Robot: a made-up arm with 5 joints.
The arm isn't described. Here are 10 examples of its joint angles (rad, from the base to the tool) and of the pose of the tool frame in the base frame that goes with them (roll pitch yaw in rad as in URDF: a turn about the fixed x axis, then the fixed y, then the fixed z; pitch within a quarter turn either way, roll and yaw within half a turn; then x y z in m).
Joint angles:
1: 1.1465 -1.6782 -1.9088 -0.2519 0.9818
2: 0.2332 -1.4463 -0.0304 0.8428 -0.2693
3: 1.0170 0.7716 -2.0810 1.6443 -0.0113
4: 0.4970 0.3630 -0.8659 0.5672 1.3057
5: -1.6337 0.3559 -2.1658 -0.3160 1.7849
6: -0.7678 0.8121 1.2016 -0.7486 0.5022
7: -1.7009 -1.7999 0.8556 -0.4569 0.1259
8: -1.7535 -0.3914 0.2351 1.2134 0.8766
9: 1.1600 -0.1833 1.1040 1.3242 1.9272
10: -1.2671 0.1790 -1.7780 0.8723 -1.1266
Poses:
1: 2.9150 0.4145 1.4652 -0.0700 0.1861 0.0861
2: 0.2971 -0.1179 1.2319 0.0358 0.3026 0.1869
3: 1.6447 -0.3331 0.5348 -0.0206 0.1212 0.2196
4: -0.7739 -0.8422 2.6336 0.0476 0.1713 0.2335
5: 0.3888 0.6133 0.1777 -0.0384 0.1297 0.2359
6: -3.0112 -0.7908 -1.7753 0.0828 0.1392 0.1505
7: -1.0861 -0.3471 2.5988 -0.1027 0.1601 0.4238
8: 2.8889 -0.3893 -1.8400 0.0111 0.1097 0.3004
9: -2.3418 0.1696 0.3403 0.0450 0.1790 0.2407
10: 1.5472 -1.1087 2.5013 -0.0237 0.1670 0.2640
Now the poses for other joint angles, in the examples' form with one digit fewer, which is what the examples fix.
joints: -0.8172 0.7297 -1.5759 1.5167 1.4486
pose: -2.494 -0.465 -2.099 0.014 0.162 0.217
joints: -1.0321 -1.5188 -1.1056 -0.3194 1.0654
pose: 0.287 -0.430 -2.594 -0.081 0.299 0.309
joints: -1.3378 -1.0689 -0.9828 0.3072 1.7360
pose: -1.106 0.475 -2.569 -0.071 0.210 0.362
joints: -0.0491 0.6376 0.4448 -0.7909 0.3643
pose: -1.288 -1.149 -2.905 0.084 0.120 0.223
